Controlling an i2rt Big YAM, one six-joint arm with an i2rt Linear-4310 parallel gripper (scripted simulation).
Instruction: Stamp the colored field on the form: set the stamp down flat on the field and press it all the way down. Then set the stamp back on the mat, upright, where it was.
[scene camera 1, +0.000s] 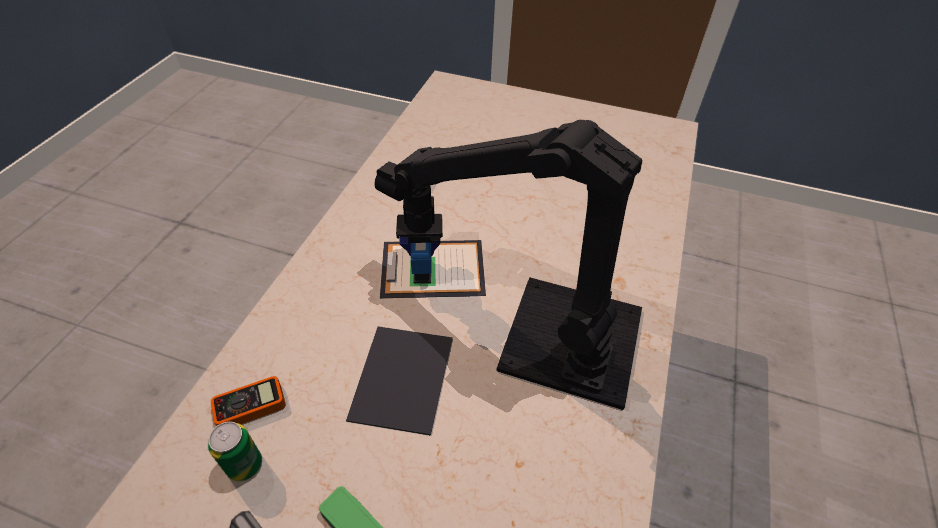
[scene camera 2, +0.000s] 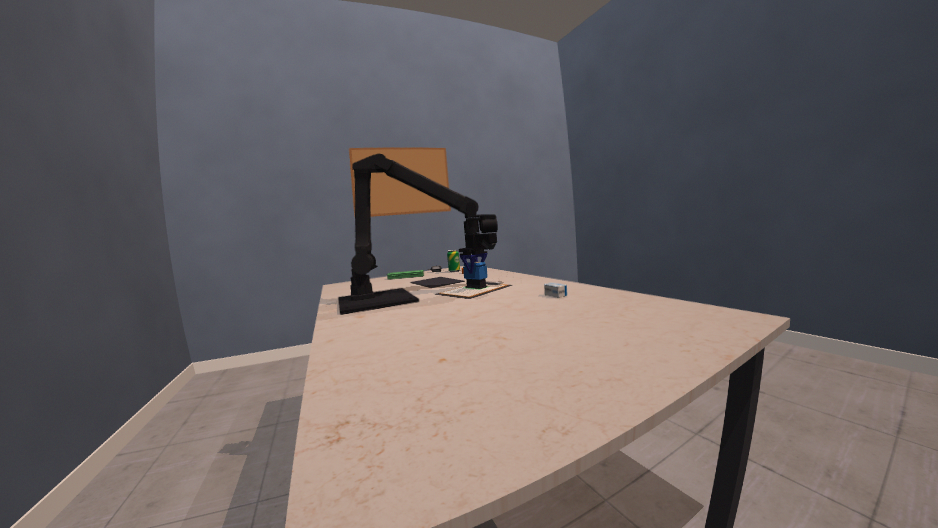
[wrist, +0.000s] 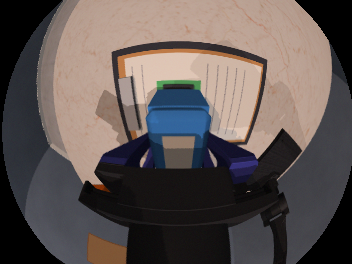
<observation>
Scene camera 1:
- my gripper: 421, 254
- stamp: 421, 260
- dark mat: 399, 388
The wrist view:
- my gripper: 178, 132
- stamp: 178, 122
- form: 232, 81
</observation>
